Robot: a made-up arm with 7 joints. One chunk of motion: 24 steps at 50 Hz.
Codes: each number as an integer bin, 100 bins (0 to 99) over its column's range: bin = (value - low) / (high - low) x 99, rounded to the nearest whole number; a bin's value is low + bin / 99 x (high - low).
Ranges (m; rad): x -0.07..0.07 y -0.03..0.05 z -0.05..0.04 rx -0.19..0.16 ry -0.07..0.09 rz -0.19..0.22
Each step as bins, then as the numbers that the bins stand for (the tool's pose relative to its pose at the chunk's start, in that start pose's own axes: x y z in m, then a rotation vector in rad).
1 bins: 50 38 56 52 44 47
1 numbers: 0.0007 0.0007 0.0009 -0.0062 0.0011 0.0046
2 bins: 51 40 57 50 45 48
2 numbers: 0.0021 0.0023 0.0018 -0.0132 0.0027 0.0088
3 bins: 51 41 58 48 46 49
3 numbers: 0.0021 0.0031 0.0027 -0.0203 0.0043 0.0129
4 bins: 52 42 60 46 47 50
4 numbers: 0.0035 0.0039 0.0045 -0.0274 0.0060 0.0171
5 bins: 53 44 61 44 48 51
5 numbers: 0.0049 0.0056 0.0055 -0.0344 0.0076 0.0212
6 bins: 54 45 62 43 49 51
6 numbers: 0.0064 0.0064 0.0064 -0.0380 0.0092 0.0212
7 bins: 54 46 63 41 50 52
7 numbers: 0.0064 0.0072 0.0073 -0.0451 0.0108 0.0254
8 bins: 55 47 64 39 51 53
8 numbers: 0.0078 0.0080 0.0082 -0.0521 0.0124 0.0295
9 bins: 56 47 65 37 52 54
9 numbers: 0.0092 0.0080 0.0091 -0.0592 0.0140 0.0336
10 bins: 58 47 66 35 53 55
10 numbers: 0.0120 0.0080 0.0100 -0.0663 0.0157 0.0378
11 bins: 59 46 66 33 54 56
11 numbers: 0.0134 0.0072 0.0100 -0.0733 0.0173 0.0419
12 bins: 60 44 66 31 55 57
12 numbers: 0.0148 0.0056 0.0100 -0.0804 0.0189 0.0461
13 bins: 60 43 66 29 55 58
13 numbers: 0.0148 0.0047 0.0100 -0.0875 0.0189 0.0502
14 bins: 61 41 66 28 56 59
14 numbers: 0.0163 0.0031 0.0100 -0.0910 0.0205 0.0543
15 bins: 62 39 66 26 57 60
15 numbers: 0.0177 0.0015 0.0100 -0.0981 0.0221 0.0585
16 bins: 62 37 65 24 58 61
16 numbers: 0.0177 -0.0001 0.0091 -0.1052 0.0237 0.0626
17 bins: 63 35 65 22 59 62
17 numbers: 0.0191 -0.0017 0.0091 -0.1122 0.0254 0.0668
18 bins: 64 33 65 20 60 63
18 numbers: 0.0205 -0.0033 0.0091 -0.1193 0.0270 0.0709
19 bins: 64 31 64 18 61 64
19 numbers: 0.0205 -0.0049 0.0082 -0.1264 0.0286 0.0751
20 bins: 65 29 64 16 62 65
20 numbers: 0.0219 -0.0066 0.0082 -0.1334 0.0302 0.0792
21 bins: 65 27 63 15 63 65
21 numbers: 0.0219 -0.0082 0.0073 -0.1370 0.0318 0.0792
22 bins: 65 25 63 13 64 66
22 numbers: 0.0219 -0.0098 0.0073 -0.1440 0.0334 0.0833
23 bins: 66 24 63 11 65 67
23 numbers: 0.0233 -0.0106 0.0073 -0.1511 0.0351 0.0875
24 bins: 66 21 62 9 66 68
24 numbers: 0.0233 -0.0130 0.0064 -0.1582 0.0367 0.0916
